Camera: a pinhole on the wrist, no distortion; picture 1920 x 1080 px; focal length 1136.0 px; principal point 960.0 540.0 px. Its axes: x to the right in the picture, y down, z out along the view. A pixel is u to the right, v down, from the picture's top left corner.
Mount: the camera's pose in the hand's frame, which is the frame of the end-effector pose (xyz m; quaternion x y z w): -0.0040 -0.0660 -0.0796 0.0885 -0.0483 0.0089 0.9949
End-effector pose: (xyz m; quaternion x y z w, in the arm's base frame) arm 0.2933 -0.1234 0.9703 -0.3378 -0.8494 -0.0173 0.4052
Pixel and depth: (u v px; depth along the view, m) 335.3 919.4 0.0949
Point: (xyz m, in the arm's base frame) 0.2825 -0.1962 0.9277
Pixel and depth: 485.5 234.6 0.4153
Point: 0.0435 -0.3480 0.6874
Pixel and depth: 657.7 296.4 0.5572
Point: -0.0757 -0.3240 0.6097
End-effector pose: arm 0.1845 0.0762 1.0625 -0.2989 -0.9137 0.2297 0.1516
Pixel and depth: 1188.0 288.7 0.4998
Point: -0.1464 -0.2117 0.8638
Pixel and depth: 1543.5 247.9 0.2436
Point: -0.0396 -0.0369 1.0269
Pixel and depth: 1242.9 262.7 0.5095
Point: -0.1776 -0.2097 0.8669
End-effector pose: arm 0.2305 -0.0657 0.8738 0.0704 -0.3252 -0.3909 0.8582
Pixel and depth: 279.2 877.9 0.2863
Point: -0.0116 0.0835 0.9132
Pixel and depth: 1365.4 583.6 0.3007
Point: 0.0600 -0.1616 1.0481
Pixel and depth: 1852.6 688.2 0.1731
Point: 0.1743 -0.1835 0.9874
